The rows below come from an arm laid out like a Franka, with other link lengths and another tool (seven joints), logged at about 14 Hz.
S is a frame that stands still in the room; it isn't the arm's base.
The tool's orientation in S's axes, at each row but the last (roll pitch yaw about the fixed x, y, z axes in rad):
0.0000 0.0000 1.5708
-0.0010 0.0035 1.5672
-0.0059 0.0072 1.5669
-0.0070 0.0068 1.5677
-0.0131 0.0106 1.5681
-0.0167 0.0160 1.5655
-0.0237 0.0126 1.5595
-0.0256 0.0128 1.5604
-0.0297 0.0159 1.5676
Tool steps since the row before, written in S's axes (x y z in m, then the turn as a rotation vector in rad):
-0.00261 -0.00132 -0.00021 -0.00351 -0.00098 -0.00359
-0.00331 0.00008 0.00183 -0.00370 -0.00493 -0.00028
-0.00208 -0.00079 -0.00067 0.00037 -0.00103 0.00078
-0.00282 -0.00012 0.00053 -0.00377 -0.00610 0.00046
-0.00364 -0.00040 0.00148 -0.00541 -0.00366 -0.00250
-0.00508 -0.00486 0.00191 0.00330 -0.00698 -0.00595
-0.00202 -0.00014 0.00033 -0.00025 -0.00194 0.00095
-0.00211 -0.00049 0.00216 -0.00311 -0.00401 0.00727
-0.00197 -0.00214 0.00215 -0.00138 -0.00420 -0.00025
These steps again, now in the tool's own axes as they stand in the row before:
-0.00132 0.00261 -0.00021 -0.00098 0.00351 -0.00359
0.00006 0.00331 0.00183 -0.00494 0.00368 -0.00029
-0.00079 0.00208 -0.00066 -0.00103 -0.00038 0.00077
-0.00013 0.00282 0.00055 -0.00611 0.00375 0.00044
-0.00043 0.00362 0.00152 -0.00365 0.00543 -0.00247
-0.00492 0.00502 0.00192 -0.00687 -0.00324 -0.00612
-0.00017 0.00201 0.00038 -0.00195 0.00021 0.00093
-0.00054 0.00205 0.00221 -0.00413 0.00288 0.00729
-0.00218 0.00190 0.00217 -0.00420 0.00138 -0.00028

